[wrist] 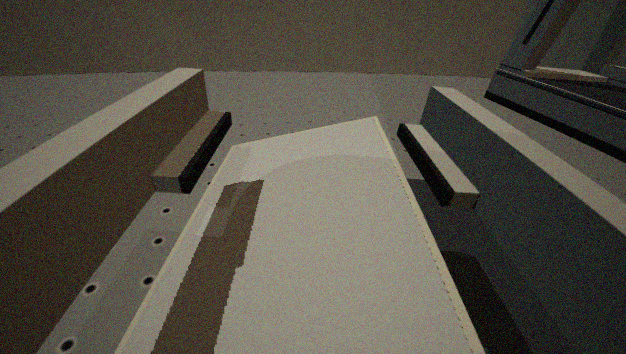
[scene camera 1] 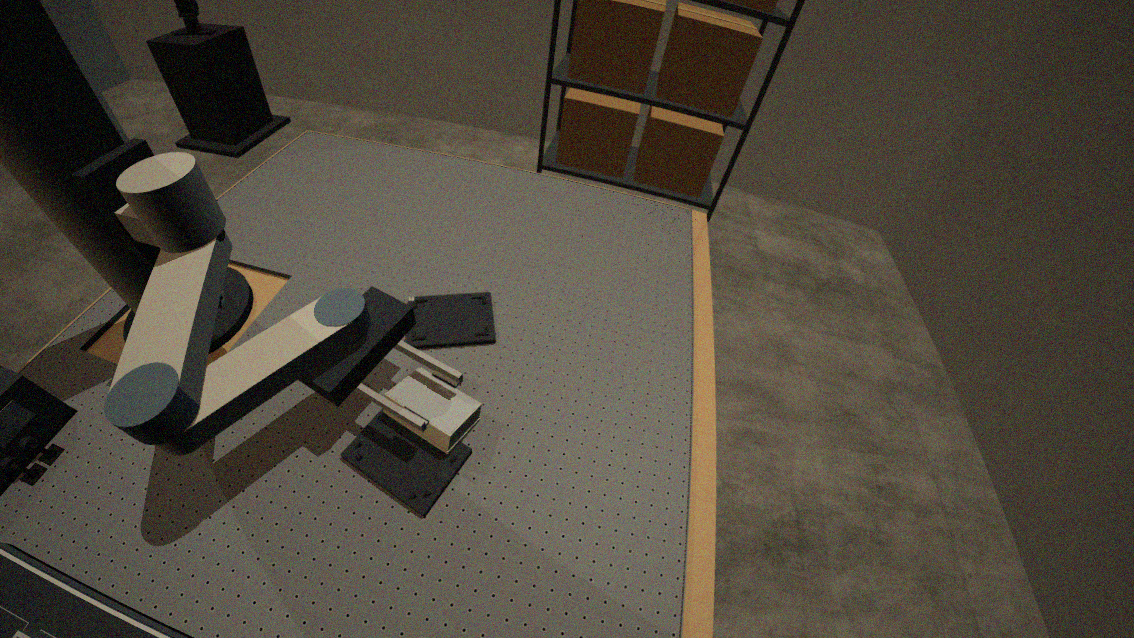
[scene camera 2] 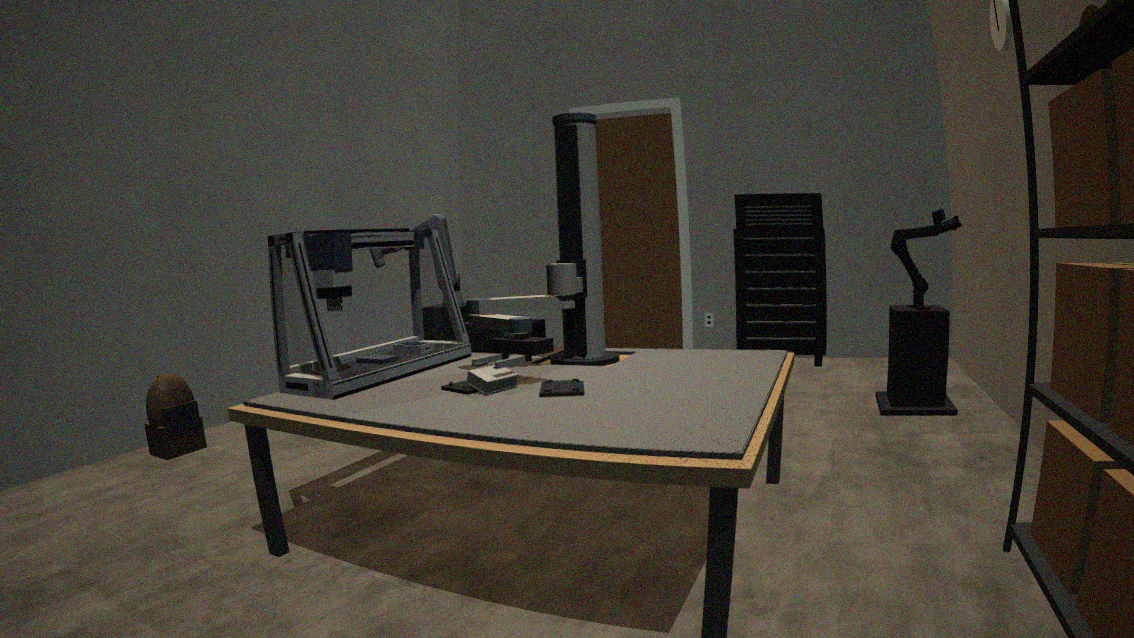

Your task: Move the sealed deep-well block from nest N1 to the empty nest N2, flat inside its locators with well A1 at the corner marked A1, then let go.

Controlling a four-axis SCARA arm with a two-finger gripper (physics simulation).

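Places are measured from the arm's base along level axes (x back, y left, z down), in millimetres.
Pixels of known places: gripper, between the fingertips: (wrist: 317, 103) (scene camera 1: 443, 402) (scene camera 2: 484, 364); arm's base, origin of its link: (scene camera 2: 585, 361).
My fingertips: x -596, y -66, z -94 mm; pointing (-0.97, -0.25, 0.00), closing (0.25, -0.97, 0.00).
Note:
Ahead of a thing's pixels: the offset from my fingertips to its top centre.
The pale deep-well block {dx +26, dy +8, dz +16 mm} (scene camera 1: 455, 408) (scene camera 2: 493, 380) (wrist: 325, 240) sits askew and tilted, partly over one dark nest {dx +43, dy -66, dz +59 mm} (scene camera 1: 396, 480) (scene camera 2: 454, 387) (wrist: 435, 220) and overhanging its side, not flat in its locators. The other dark nest {dx +75, dy +205, dz +63 mm} (scene camera 1: 455, 321) (scene camera 2: 561, 388) holds no block. Nest labels and the A1 mark are not readable. My gripper (scene camera 1: 442, 403) (wrist: 317, 103) is at its narrow setting with nothing gripped. Its fingers stand on either side of the block's top, and the wrist view shows a gap between each pad and the block. A finger's shadow falls on the block's top.
A gantry-framed machine (scene camera 2: 313, 317) stands on the table at the left in scene camera 2. The arm's column (scene camera 2: 588, 238) rises behind the nests. The table's wooden edge (scene camera 1: 701, 396) runs down the right in scene camera 1. A shelf rack (scene camera 1: 547, 111) (scene camera 2: 1027, 261) stands beyond the table.

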